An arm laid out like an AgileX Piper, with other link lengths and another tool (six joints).
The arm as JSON. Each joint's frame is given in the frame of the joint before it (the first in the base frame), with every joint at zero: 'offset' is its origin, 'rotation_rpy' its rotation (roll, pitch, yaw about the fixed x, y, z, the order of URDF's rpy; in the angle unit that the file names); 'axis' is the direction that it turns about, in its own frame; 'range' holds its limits. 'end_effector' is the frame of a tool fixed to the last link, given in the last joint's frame.
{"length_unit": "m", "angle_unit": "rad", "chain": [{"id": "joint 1", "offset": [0.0, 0.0, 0.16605], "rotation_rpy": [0.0, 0.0, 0.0], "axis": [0.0, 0.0, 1.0], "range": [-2.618, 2.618]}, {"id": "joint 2", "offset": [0.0, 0.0, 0.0], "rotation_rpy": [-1.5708, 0.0, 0.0], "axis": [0.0, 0.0, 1.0], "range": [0.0, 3.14]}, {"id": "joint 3", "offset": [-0.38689, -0.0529, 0.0], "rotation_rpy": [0.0, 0.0, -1.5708], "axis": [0.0, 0.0, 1.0], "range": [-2.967, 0.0]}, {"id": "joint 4", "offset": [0.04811, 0.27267, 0.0], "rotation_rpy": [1.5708, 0.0, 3.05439], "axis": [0.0, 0.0, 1.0], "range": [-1.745, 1.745]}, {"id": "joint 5", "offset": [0.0, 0.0, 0.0], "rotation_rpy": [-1.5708, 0.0, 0.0], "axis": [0.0, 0.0, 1.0], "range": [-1.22, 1.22]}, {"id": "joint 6", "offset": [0.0, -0.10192, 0.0], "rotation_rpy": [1.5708, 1.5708, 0.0], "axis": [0.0, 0.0, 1.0], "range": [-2.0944, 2.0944]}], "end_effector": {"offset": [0.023, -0.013, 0.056], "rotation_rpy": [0.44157, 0.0, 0.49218]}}
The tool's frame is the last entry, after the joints.
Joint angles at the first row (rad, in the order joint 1, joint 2, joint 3, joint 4, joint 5, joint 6):
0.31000 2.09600 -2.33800 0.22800 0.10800 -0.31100
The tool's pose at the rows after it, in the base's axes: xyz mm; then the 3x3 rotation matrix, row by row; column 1 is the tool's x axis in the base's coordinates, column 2 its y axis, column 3 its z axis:
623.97 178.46 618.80; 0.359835 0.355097 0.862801; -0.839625 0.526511 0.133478; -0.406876 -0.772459 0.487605
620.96 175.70 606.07; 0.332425 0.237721 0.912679; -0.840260 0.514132 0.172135; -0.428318 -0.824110 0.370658
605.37 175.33 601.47; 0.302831 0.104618 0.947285; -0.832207 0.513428 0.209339; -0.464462 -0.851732 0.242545
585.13 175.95 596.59; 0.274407 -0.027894 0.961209; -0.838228 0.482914 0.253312; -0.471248 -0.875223 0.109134
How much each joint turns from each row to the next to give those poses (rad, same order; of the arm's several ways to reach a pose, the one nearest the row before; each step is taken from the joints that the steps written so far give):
-0.01100 -0.00100 -0.00001 0.02397 0.11801 0.00103
-0.01301 -0.01597 -0.00006 0.02003 0.15003 0.00498
-0.00399 -0.03501 0.00003 0.00499 0.16898 0.04200
-0.00001 -0.03601 -0.00001 -0.00099 0.17501 0.02099

